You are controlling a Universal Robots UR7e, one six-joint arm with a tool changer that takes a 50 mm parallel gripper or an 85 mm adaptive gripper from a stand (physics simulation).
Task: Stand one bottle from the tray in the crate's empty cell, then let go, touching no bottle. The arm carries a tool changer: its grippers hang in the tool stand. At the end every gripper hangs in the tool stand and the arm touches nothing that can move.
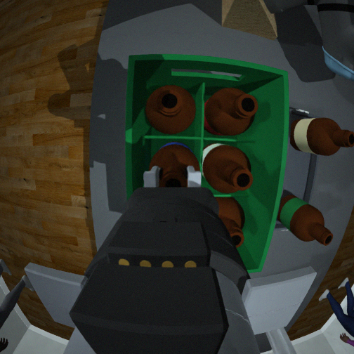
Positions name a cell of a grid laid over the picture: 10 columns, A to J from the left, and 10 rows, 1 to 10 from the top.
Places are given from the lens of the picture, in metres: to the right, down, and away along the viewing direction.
white-banded bottle (G5): 0.07, -0.01, 0.24
